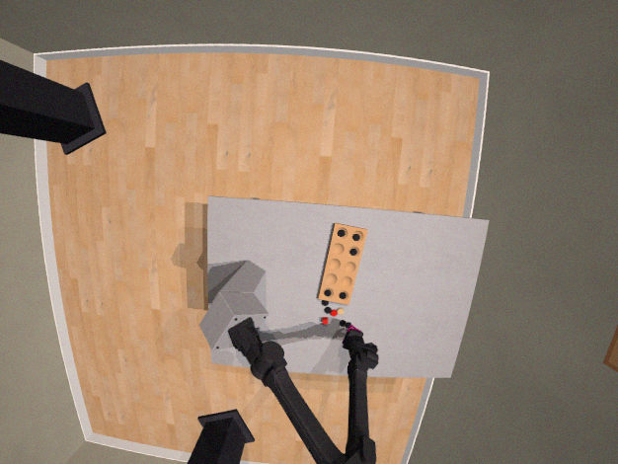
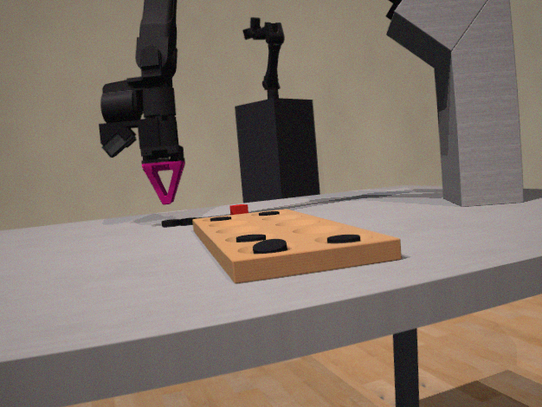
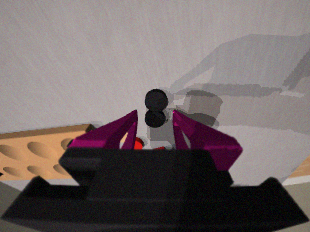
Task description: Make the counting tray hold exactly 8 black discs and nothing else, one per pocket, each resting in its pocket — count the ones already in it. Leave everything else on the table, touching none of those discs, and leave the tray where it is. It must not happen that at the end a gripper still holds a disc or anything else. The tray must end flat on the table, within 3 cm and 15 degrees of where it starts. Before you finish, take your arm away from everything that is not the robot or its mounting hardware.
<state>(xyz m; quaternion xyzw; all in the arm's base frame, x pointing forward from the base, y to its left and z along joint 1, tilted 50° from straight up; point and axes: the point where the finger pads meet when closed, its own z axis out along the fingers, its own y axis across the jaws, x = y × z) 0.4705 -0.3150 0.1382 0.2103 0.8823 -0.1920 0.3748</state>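
My gripper is now 60 mm short of the wooden counting tray, 320 mm to the right of it and 40 mm above it. Also, from my hand: tan disc (20 mm behind, 90 mm to the left, 40 mm below); red disc (50 mm behind, 90 mm to the left, 40 mm below); red cube (100 mm behind, 70 mm to the left, 40 mm below).
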